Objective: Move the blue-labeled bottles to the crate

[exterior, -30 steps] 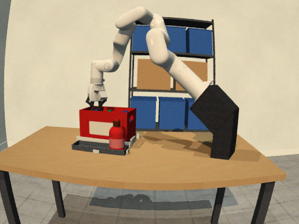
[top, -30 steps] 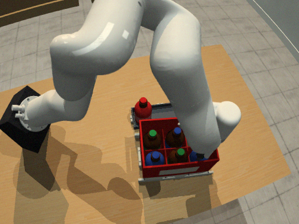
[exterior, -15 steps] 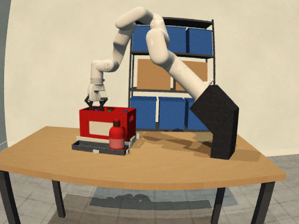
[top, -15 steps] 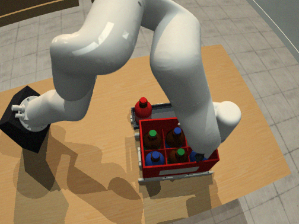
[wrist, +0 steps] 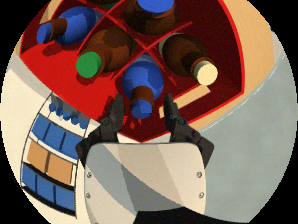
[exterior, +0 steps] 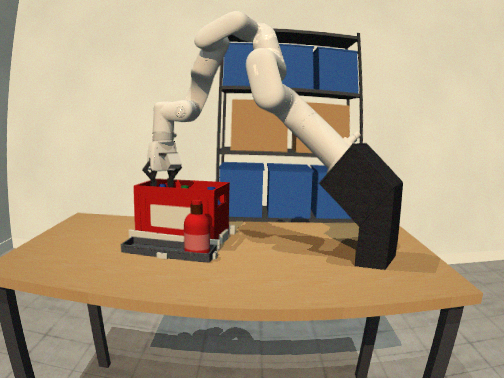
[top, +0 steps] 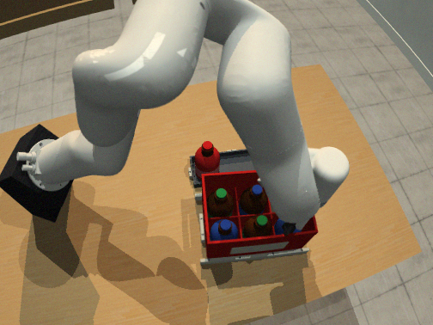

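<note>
Right now my hand is 7 cm past the red crate, 7 cm to the right of it and 8 cm above it. Round my hand: red-labeled bottle: 10 cm behind, 29 cm to the left, 8 cm below; then dark tray: 1 cm behind, 26 cm to the left, 15 cm below.
</note>
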